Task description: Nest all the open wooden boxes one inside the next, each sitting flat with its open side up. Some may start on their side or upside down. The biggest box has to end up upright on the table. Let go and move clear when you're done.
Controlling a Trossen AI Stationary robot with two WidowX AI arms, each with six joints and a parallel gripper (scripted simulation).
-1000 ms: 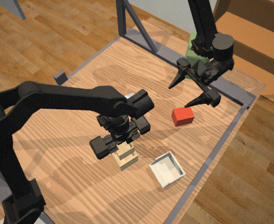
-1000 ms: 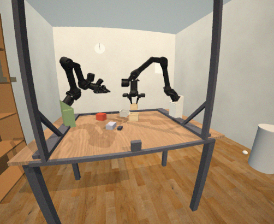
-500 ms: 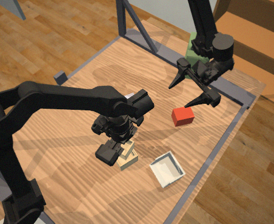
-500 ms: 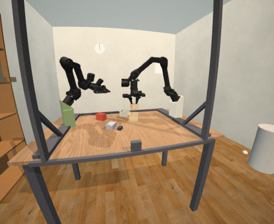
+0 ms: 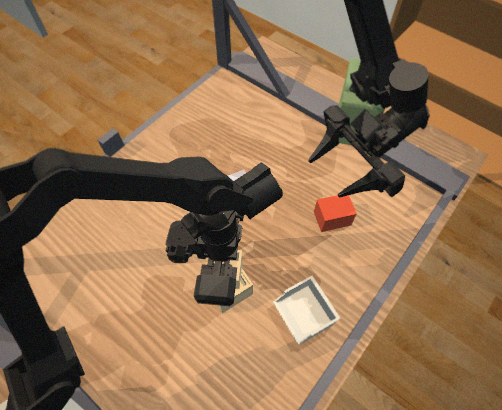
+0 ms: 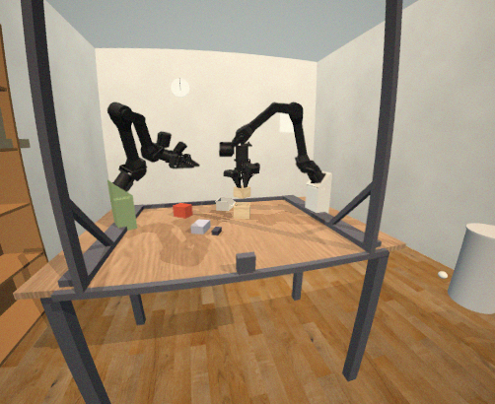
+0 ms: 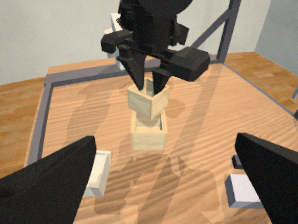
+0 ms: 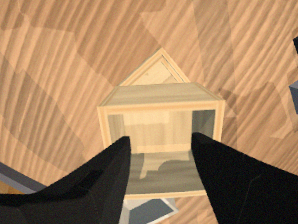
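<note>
Now: the small tan wooden box 50 mm below my right hand. The rest, counted from my right hand: white box 150 mm ahead, 60 mm to the left, 140 mm below; small dark block 180 mm behind, 140 mm to the left, 160 mm below; medium tan wooden box 150 mm below.
</note>
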